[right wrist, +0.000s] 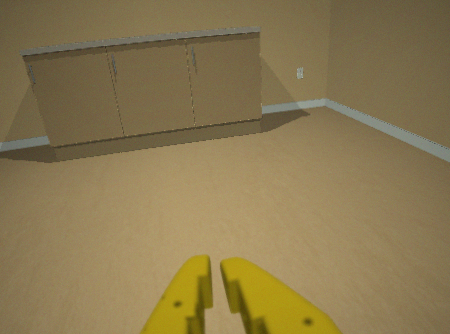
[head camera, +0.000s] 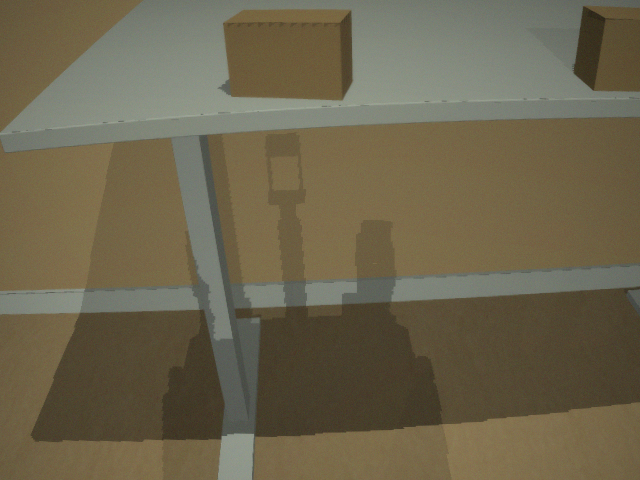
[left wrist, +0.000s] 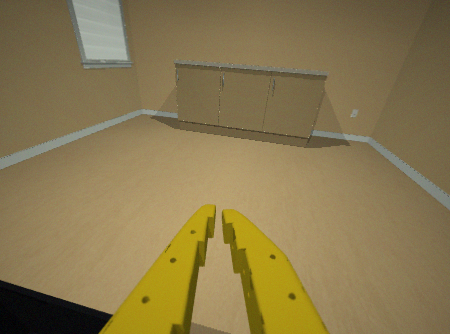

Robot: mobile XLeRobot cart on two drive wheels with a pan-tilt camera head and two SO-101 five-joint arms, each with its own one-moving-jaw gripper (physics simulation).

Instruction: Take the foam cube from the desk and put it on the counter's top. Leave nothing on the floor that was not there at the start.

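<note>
The desk (head camera: 439,62) runs across the top of the head view, seen from above its front edge. The foam cube does not show in any of the three views. The counter (left wrist: 245,102) (right wrist: 150,90), with a pale top, stands against the far wall in both wrist views, across a stretch of floor. My left gripper (left wrist: 219,211) is shut and empty, with its tips above the floor. My right gripper (right wrist: 215,261) is shut and empty too, pointing toward the counter from far off. Neither gripper shows in the head view.
A brown box (head camera: 284,60) stands near the desk's front edge, and part of a second brown box (head camera: 620,54) shows at the right. A desk leg (head camera: 206,232) reaches down to the floor. A window (left wrist: 102,32) and a wall outlet (left wrist: 354,113) (right wrist: 300,73) are on the walls.
</note>
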